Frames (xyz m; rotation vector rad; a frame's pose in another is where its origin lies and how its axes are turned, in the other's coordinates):
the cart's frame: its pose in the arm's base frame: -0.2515 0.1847 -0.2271 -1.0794 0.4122 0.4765
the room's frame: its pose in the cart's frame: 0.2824 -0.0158 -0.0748 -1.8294 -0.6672 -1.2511
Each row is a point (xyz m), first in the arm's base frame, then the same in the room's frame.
Working: the arm's base frame: its pose in the room's frame: -0.0566 0.0099 -0.4252 2.4134 1.6001 0.1132

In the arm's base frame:
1: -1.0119 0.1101 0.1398
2: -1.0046 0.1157 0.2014
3: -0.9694 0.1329 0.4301
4: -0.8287 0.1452 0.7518
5: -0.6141 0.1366 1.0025
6: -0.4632 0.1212 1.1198
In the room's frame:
1: -0.3312 -0.9794 -0.4637
2: -0.3112 -0.9846 -0.5224
3: -0.2367 -0.9949 -0.7419
4: -0.1064 -0.9216 -1.0599
5: 0.0204 -0.7617 -1.3193
6: 0.0895 -0.6364 -1.4470

